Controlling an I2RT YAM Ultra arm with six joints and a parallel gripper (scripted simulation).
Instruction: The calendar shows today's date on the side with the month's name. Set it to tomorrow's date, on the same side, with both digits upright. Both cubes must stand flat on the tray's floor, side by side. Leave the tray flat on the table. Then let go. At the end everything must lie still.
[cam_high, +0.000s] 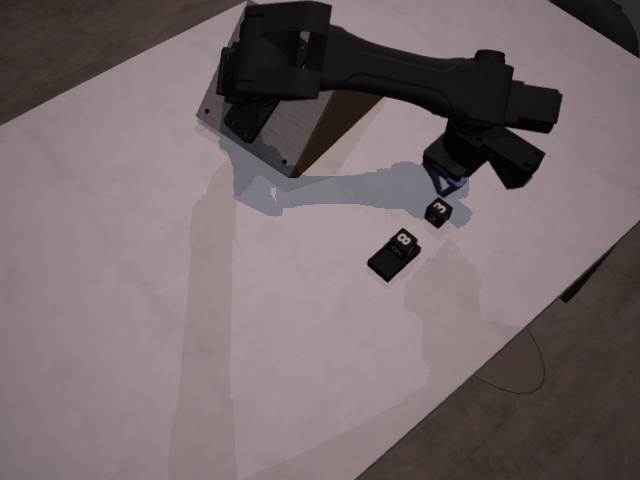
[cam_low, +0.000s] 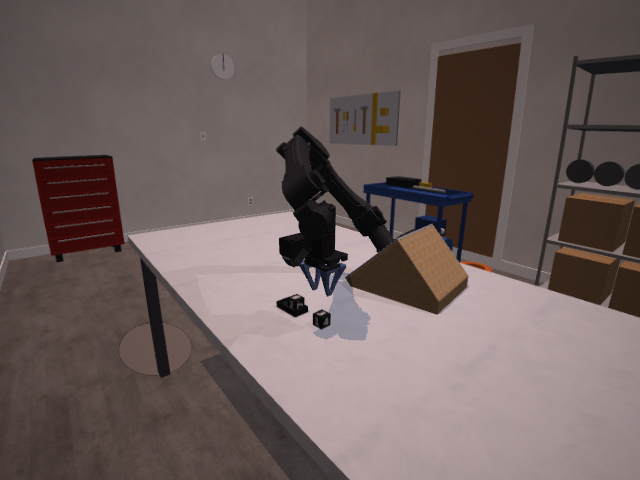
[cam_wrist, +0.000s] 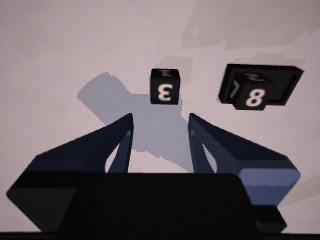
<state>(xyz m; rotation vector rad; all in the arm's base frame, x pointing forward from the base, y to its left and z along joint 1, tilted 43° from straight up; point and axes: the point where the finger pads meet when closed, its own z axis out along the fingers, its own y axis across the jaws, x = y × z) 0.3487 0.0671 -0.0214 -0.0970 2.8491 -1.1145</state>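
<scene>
Right now the black cube is 80 mm below my hand. From my hand the other things lie so: black tray 110 mm to the right, 90 mm below.
</scene>
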